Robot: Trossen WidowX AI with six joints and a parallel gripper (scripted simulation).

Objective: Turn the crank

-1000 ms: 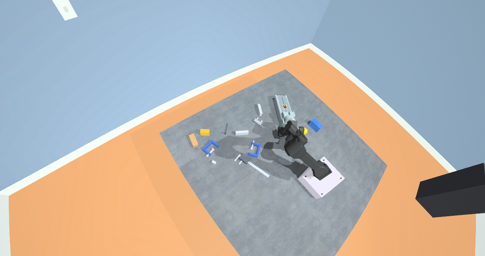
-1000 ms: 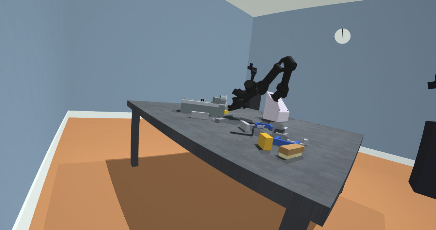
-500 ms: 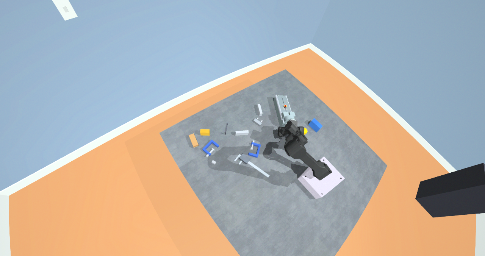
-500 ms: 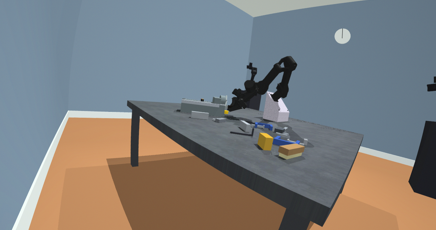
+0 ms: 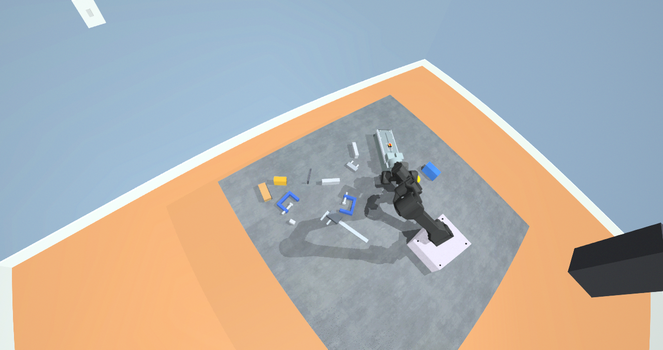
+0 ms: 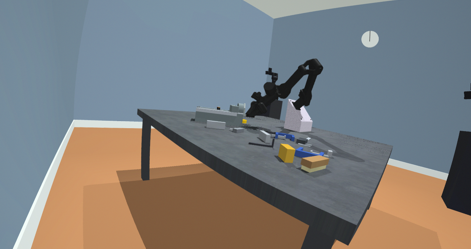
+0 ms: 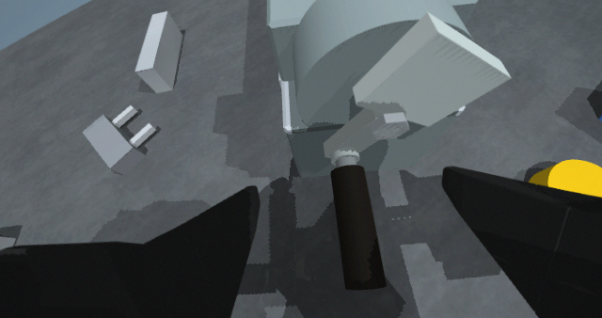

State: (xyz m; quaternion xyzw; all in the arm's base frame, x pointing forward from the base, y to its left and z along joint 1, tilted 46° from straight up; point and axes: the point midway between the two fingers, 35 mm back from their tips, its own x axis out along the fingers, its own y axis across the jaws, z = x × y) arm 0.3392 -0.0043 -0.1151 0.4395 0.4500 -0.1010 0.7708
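Right now my gripper tip is 2 cm past the dark handle and 1 cm to the right of it. Round my gripper tip: red pointer (13 cm ahead, 11 cm to the right, 2 cm above); then yellow round piece (12 cm to the right, 9 cm behind, 5 cm below); then pronged grey block (17 cm ahead, 12 cm to the left, 6 cm below).
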